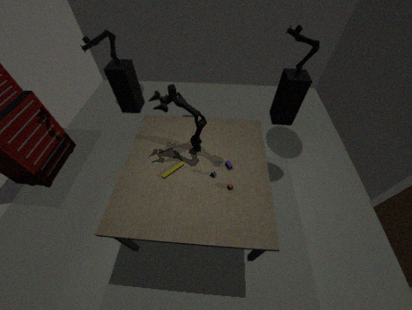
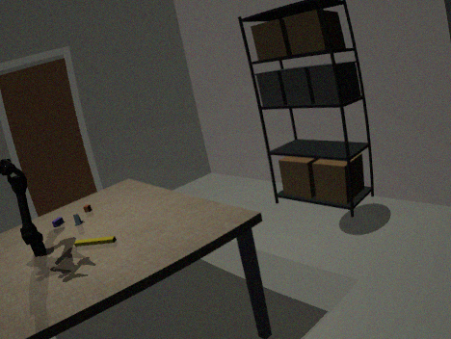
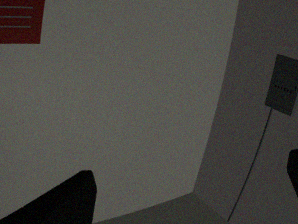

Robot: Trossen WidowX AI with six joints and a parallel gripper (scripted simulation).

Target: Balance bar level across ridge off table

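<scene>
My gripper tip is 470 mm above the yellow bar, 280 mm short of it and 160 mm to the right of it. Also, from my gripper tip: orange block 660 mm to the left, 470 mm below, 410 mm ahead; then purple block 640 mm to the left, 470 mm below, 190 mm ahead.
</scene>
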